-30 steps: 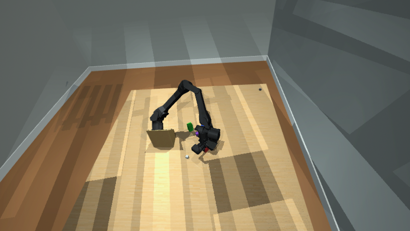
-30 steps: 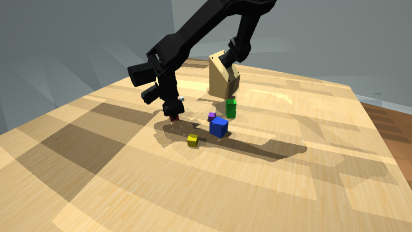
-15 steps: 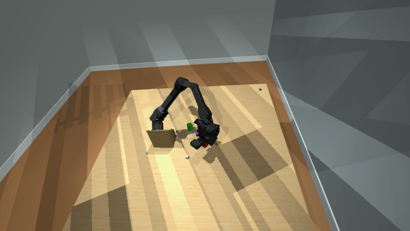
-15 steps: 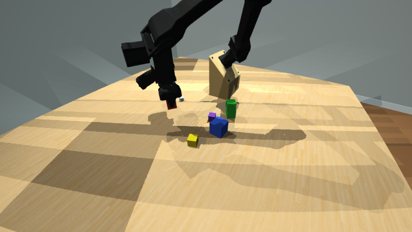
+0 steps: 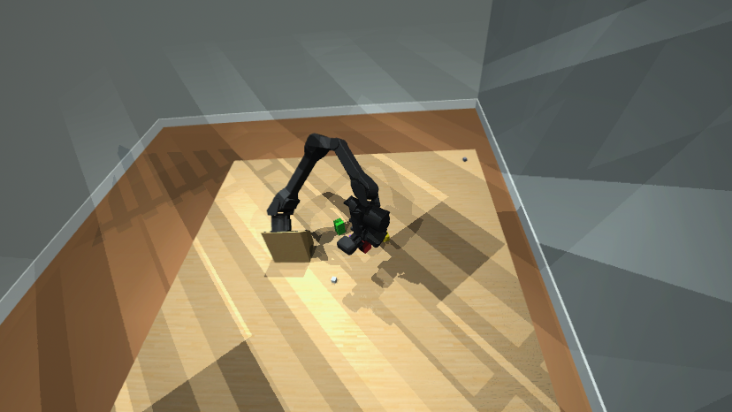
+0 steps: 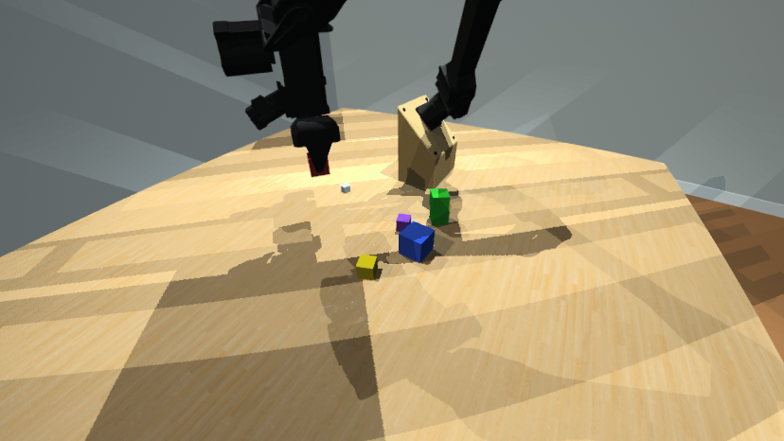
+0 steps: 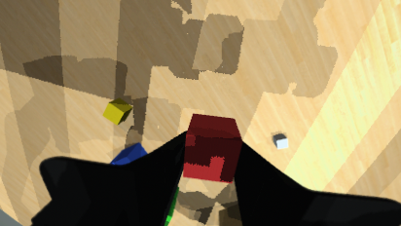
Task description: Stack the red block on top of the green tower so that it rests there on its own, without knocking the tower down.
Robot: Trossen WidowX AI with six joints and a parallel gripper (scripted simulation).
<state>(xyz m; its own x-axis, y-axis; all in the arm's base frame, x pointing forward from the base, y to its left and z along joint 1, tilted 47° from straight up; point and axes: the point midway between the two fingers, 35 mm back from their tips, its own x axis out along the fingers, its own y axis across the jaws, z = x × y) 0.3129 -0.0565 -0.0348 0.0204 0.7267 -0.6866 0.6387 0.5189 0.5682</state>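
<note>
Now: gripper tip 13 cm to the right of the small purple block, 11 cm above it and 7 cm past it. Also, from my gripper tip: red block: 1 cm above; tiny white cube: 12 cm below, 12 cm behind, 6 cm to the right; yellow block: 14 cm to the left, 11 cm below, 7 cm ahead.
</note>
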